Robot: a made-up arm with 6 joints. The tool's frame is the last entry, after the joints. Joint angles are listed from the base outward. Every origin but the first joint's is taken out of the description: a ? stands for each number. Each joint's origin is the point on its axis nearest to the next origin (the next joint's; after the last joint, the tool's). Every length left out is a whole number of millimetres.
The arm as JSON. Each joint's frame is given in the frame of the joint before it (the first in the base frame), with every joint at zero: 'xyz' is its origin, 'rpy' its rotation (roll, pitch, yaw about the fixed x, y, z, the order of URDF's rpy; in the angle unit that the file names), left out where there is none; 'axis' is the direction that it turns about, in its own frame. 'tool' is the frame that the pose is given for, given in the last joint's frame.
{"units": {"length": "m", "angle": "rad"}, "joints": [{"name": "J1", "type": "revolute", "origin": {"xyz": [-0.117, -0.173, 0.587], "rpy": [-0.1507, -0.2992, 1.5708]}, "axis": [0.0, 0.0, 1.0]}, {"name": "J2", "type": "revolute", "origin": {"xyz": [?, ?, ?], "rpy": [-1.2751, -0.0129, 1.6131]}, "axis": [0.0, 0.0, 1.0]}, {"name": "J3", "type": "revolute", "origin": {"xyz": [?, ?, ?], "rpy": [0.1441, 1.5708, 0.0]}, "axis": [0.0, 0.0, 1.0]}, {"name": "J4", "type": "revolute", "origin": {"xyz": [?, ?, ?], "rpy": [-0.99, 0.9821, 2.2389]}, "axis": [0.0, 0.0, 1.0]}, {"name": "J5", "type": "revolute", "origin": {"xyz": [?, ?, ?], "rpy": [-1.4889, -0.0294, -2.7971]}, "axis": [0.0, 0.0, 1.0]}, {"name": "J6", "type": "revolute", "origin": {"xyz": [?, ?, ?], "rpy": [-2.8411, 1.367, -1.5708]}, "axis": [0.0, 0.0, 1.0]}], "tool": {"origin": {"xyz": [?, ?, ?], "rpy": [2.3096, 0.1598, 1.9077]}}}
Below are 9 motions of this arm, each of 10 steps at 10 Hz.
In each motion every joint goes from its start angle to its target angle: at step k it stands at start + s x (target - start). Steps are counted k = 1, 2, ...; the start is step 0. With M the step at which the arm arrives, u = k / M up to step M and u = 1 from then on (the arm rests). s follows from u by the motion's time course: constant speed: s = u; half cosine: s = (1 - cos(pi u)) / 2; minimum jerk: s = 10 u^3 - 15 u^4 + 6 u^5.
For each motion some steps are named. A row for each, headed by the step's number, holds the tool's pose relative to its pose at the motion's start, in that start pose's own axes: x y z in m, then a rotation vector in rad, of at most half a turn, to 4 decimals.
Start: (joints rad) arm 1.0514 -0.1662 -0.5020 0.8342 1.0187 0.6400
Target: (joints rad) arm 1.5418 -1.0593 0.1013 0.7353 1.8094 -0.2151
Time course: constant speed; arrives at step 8
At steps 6, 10:
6: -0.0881 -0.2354 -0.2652 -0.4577 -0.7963 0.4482
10: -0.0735 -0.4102 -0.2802 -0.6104 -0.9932 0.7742

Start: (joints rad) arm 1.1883 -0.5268 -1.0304 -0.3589 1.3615 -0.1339
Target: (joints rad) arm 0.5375 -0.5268 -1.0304 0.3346 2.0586 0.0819
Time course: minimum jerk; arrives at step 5
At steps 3, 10:
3: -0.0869 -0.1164 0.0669 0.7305 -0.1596 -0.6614
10: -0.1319 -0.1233 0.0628 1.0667 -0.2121 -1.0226

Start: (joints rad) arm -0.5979 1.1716 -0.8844 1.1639 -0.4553 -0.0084
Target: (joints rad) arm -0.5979 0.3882 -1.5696 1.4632 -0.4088 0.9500
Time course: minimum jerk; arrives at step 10
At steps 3, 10:
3: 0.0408 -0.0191 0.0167 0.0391 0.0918 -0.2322
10: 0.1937 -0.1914 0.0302 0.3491 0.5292 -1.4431

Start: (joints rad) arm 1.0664 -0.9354 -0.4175 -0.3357 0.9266 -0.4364
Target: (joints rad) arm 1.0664 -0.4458 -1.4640 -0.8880 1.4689 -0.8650
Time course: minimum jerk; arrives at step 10
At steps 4, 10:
4: 0.1309 -0.0336 0.1101 0.1149 0.1193 -0.0974
10: 0.3850 -0.0790 0.1725 0.1573 0.4696 0.0418

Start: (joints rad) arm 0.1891 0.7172 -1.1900 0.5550 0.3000 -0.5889
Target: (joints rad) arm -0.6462 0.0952 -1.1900 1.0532 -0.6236 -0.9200
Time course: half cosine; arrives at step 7
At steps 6, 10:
6: 0.0099 -0.1368 -0.3186 -0.7408 -0.1961 0.7376
10: 0.0197 -0.1442 -0.3303 -0.7867 -0.1890 0.7562

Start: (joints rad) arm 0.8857 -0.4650 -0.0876 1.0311 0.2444 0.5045
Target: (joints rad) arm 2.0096 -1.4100 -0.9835 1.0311 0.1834 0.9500
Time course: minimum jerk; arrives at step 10
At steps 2, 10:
2: 0.0106 -0.0202 0.0197 -0.0005 0.0818 -0.0026
10: 0.3639 -0.1721 0.0232 -0.4605 0.9341 -0.4689

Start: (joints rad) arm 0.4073 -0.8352 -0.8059 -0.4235 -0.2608 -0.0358
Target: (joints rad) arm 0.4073 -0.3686 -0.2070 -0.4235 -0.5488 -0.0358
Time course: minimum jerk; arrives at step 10
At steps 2, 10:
2: -0.0062 0.0193 -0.0189 -0.0436 -0.0072 0.0111
10: -0.1064 0.2060 -0.3909 -0.7118 -0.1908 0.1341

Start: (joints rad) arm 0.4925 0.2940 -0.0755 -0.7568 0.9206 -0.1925
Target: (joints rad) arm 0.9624 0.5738 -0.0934 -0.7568 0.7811 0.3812
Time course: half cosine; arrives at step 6
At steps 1, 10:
1: -0.0083 -0.0203 0.0102 -0.0008 0.0380 0.0207
10: -0.0176 -0.2979 0.1398 -0.1958 0.5639 0.3228

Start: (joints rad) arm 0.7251 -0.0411 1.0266 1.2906 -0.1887 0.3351
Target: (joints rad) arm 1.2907 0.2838 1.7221 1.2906 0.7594 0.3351
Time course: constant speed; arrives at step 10
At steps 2, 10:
2: -0.1095 0.0261 -0.1157 -0.0529 -0.2357 -0.0316
10: -0.2365 -0.0644 -0.6839 -0.1092 -1.2315 -0.0137

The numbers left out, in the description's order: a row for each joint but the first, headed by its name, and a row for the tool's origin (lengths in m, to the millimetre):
J2: 0.206 0.19 0.0
J3: -0.25 0.059 0.0
J4: 0.218 -0.024 0.0
J5: -0.136 0.349 0.0
J6: -0.006 -0.213 0.0
tool: 0.159 -0.06 0.0

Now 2 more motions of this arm.
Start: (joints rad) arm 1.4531 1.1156 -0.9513 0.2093 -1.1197 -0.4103
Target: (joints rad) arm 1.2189 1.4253 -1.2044 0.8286 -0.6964 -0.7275
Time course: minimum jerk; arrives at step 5
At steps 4, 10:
4: -0.2650 0.1241 -0.3766 -0.6328 -0.6754 0.5088
10: -0.2773 0.1157 -0.4025 -0.6648 -0.7145 0.5519

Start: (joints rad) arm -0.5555 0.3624 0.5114 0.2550 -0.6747 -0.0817
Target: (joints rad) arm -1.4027 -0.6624 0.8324 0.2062 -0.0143 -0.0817
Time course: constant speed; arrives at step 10
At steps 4, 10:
4: 0.3696 -0.1102 -0.0382 0.1706 0.3241 -0.4929
10: 0.7018 -0.3588 -0.2443 0.3710 0.8601 -1.0455

